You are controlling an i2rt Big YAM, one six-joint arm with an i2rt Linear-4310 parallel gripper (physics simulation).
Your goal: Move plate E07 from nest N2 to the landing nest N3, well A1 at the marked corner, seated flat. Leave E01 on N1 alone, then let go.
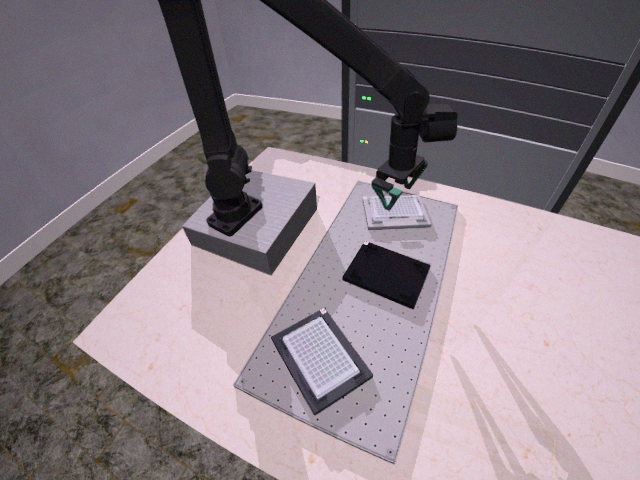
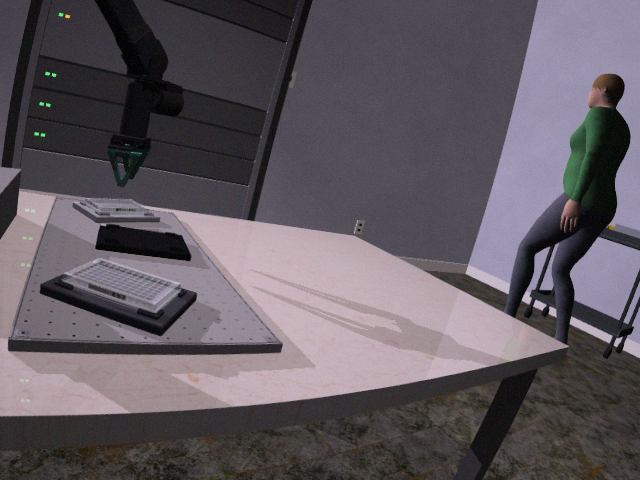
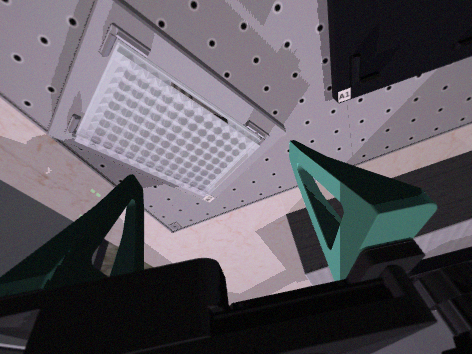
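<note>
My gripper (image 1: pixel 399 196) (image 2: pixel 122 183) (image 3: pixel 213 164) is open and empty, with green fingers apart above a clear well plate (image 1: pixel 408 207) (image 2: pixel 113 206) (image 3: pixel 165 120). That plate lies between the corner posts of the far, light grey nest (image 1: pixel 398 224) (image 2: pixel 147 219) (image 3: pixel 170 57) and looks flat. The black middle nest (image 1: pixel 387 273) (image 2: pixel 142 241) (image 3: pixel 410 40) holds no plate; its A1 tag (image 1: pixel 366 243) (image 3: pixel 344 95) shows. Another plate (image 1: pixel 320 356) (image 2: pixel 121 281) sits on the near, dark grey nest (image 1: pixel 297 372) (image 2: pixel 111 310). Plate and nest names are too small to read.
The nests stand in a row on a perforated board (image 1: pixel 392 356) (image 2: pixel 237 333). The arm's base stands on a grey block (image 1: pixel 289 206) beside the board. A dark cabinet (image 1: pixel 491 149) (image 2: pixel 206 170) stands behind the table. A person in green (image 2: pixel 594 155) and a cart (image 2: pixel 578 313) are beyond the table.
</note>
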